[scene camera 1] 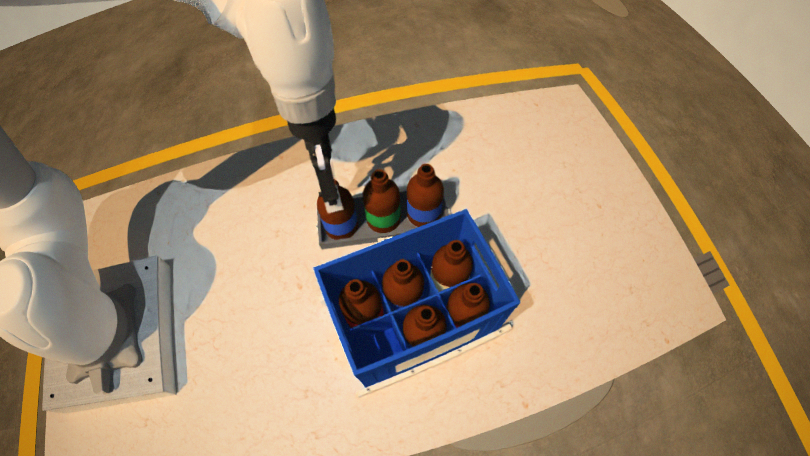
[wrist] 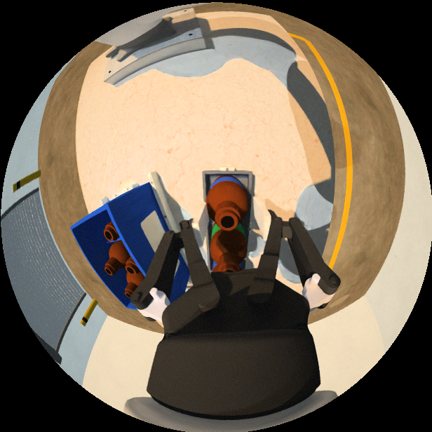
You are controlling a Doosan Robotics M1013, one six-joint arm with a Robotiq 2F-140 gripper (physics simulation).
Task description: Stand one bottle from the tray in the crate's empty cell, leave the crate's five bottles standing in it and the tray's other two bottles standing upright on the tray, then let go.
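Pixels of known places: gripper, fingertip midpoint: (scene camera 1: 331,193); arm's base at its link origin: (scene camera 1: 102,333).
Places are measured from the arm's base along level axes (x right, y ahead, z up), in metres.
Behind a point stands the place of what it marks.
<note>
Three brown bottles stand upright in a row on the grey tray (scene camera 1: 346,244) {x -0.048, y 0.569, z -0.054 m} (wrist: 205,181): a blue-banded left one (scene camera 1: 338,226) {x -0.063, y 0.565, z -0.001 m} (wrist: 227,197), a green-banded middle one (scene camera 1: 382,208) {x -0.049, y 0.655, z 0.036 m} (wrist: 227,244) and a blue-banded right one (scene camera 1: 425,195) {x -0.038, y 0.738, z 0.050 m}. My gripper (scene camera 1: 334,206) {x -0.105, y 0.571, z 0.056 m} (wrist: 230,208) is partly open. Its fingers stand on either side of the left bottle, with gaps showing in the wrist view; it grips nothing. The blue crate (scene camera 1: 367,376) {x 0.246, y 0.527, z 0.060 m} (wrist: 131,210) holds five standing bottles; its empty cell (scene camera 1: 374,343) {x 0.170, y 0.556, z -0.056 m} is at the front left.
The crate stands close in front of the tray, its walls and dividers rising around the bottles. The robot's base plate (scene camera 1: 151,334) {x 0.032, y 0.120, z -0.008 m} (wrist: 165,55) is at the left of the table (scene camera 1: 595,226) {x 0.108, y 1.116, z -0.064 m}. A yellow floor line (scene camera 1: 646,155) runs around the table.
</note>
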